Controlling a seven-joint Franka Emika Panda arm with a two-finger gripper.
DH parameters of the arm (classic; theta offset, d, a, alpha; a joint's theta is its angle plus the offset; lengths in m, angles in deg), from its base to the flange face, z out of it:
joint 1: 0 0.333 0 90
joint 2: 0 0 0 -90
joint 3: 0 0.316 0.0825 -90
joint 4: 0 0 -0.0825 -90
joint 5: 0 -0.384 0 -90
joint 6: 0 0 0.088 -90
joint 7: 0 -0.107 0 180
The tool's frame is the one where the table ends.
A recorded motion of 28 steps. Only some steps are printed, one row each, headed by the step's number.
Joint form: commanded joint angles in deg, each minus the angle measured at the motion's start. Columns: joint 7, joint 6, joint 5, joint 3, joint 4, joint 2, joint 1.
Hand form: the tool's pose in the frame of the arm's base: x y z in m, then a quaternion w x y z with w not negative. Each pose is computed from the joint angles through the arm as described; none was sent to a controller.
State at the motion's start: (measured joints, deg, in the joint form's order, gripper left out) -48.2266 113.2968 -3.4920 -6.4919 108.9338 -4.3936 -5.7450
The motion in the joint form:
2: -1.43 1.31 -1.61 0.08 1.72 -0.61 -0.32
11: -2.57 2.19 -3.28 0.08 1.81 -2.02 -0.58
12: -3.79 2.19 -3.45 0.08 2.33 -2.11 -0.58
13: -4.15 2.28 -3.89 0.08 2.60 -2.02 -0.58
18: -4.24 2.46 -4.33 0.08 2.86 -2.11 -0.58
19: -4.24 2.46 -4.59 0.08 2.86 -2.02 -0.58
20: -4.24 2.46 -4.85 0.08 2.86 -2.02 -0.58
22: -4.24 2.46 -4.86 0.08 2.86 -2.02 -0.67
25: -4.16 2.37 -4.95 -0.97 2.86 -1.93 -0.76
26: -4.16 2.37 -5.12 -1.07 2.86 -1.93 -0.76
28: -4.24 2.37 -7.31 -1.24 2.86 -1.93 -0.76
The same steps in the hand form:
2: 0.5655 -0.1183 0.4406 0.03078 -0.84618 0.53164 0.01964
11: 0.5691 -0.1199 0.4271 0.03958 -0.83526 0.54769 0.02852
12: 0.5674 -0.1194 0.4220 0.03852 -0.82872 0.55728 0.03430
13: 0.5666 -0.1188 0.4209 0.04140 -0.82576 0.56132 0.03632
18: 0.5662 -0.1183 0.4182 0.04388 -0.82402 0.56352 0.03881
19: 0.5661 -0.1181 0.4191 0.04615 -0.82338 0.56428 0.03879
20: 0.5662 -0.1178 0.4192 0.04805 -0.82270 0.56506 0.03947
22: 0.5660 -0.1187 0.4192 0.04815 -0.82223 0.56574 0.03946
25: 0.5633 -0.1295 0.4201 0.04847 -0.81685 0.57351 0.03875
26: 0.5631 -0.1303 0.4201 0.04967 -0.81590 0.57472 0.03909
28: 0.5635 -0.1299 0.4204 0.06564 -0.80869 0.58287 0.04446

